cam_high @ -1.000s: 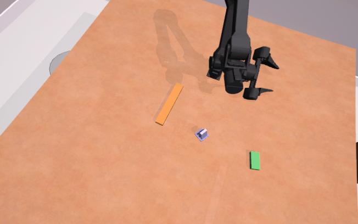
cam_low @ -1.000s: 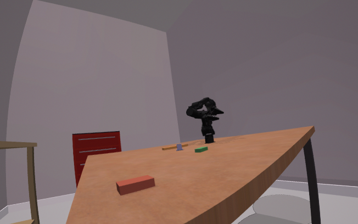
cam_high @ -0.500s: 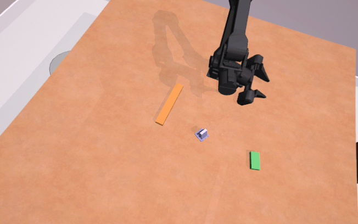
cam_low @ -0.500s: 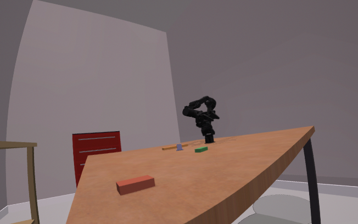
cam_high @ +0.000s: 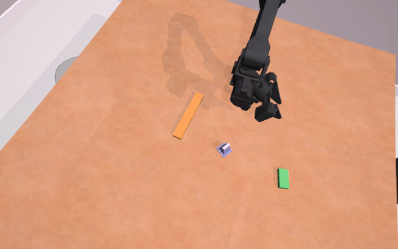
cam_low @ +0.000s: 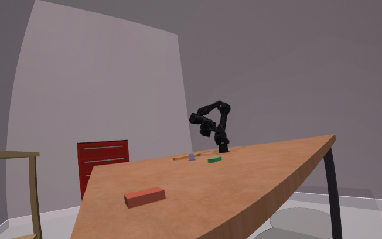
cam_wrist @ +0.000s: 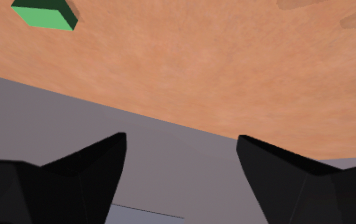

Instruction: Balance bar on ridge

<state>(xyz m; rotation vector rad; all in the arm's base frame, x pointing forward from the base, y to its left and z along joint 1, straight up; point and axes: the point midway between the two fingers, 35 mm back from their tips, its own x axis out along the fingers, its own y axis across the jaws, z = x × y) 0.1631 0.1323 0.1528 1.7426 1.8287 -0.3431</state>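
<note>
Right now the orange bar is 70 mm ahead of my gripper tip, 300 mm to the right of it and 130 mm below it. The rest, counted from my gripper tip: green block: 180 mm ahead, 100 mm to the left, 130 mm below; white ridge: 150 mm ahead, 120 mm to the right, 90 mm below; red block: 580 mm ahead, 340 mm to the left, 130 mm below.
</note>
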